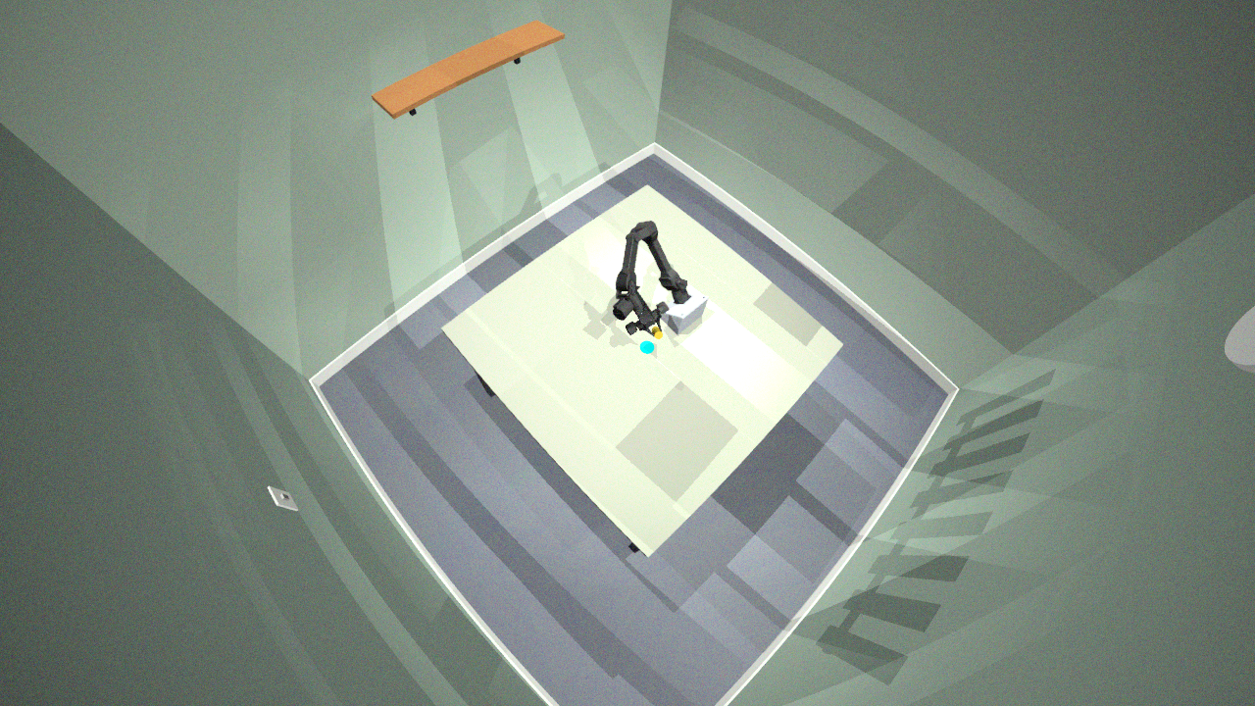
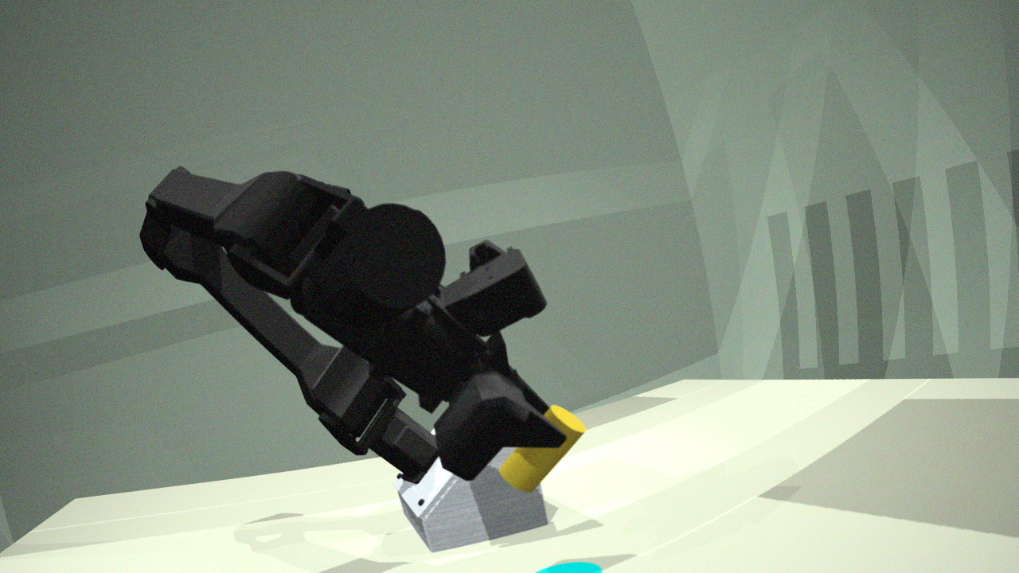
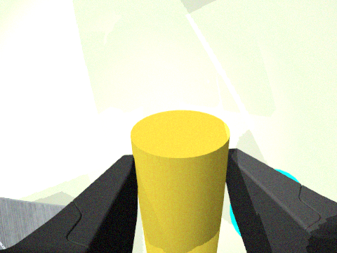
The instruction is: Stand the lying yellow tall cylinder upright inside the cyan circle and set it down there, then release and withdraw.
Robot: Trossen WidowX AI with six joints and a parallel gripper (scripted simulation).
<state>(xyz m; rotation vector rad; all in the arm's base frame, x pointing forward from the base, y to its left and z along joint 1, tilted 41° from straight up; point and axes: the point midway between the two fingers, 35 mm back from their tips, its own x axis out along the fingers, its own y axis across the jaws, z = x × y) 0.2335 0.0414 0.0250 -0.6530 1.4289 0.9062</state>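
Right now my gripper tip is 2 cm short of the cyan circle, 3 cm to the left of it and 12 cm above it. From my gripper tip the other things lie so: yellow tall cylinder (1 cm behind, 1 cm to the right, 1 cm below).
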